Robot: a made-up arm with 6 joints.
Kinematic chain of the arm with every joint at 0, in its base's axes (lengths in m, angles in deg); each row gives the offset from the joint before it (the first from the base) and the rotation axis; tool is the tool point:
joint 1: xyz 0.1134 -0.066 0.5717 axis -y
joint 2: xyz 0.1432 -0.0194 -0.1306 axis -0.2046 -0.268 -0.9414
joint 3: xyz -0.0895 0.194 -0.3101 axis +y
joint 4: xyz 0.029 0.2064 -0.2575 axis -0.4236 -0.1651 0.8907
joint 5: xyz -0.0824 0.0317 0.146 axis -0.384 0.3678 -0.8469
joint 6: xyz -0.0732 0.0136 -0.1 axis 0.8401 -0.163 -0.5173
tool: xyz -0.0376 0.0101 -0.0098
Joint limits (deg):
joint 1: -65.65..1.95
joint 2: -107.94..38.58
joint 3: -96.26..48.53
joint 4: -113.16..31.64
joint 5: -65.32..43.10
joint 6: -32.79..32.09
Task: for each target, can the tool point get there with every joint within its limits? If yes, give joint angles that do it. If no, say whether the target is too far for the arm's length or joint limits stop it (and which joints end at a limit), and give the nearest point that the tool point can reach.
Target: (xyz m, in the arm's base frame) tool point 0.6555 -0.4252 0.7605
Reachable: no: joint limits stop it (at a limit: joint 1, joint 2, joint 3, joint 4, joint 5) | nearest point -0.0477 -0.2330 0.8466 | short by 0.734 m
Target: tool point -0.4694 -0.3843 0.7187
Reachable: yes | joints -48.03 -91.67 7.52 4.43 24.99 -19.36
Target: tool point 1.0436 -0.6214 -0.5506
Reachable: no: too far | nearest point 0.6424 0.0445 -0.0665 | short by 0.916 m
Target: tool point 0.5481 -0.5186 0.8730
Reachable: no: joint limits stop it (at a limit: joint 1, joint 2, joint 3, joint 4, joint 5) | nearest point -0.0497 -0.2392 0.8528 | short by 0.660 m
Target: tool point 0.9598 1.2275 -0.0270
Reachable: no: too far | nearest point 0.4836 0.4325 0.0113 | short by 0.928 m
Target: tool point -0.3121 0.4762 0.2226
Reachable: yes | joints -46.17 -1.56 17.85 -56.25 23.58 -7.95
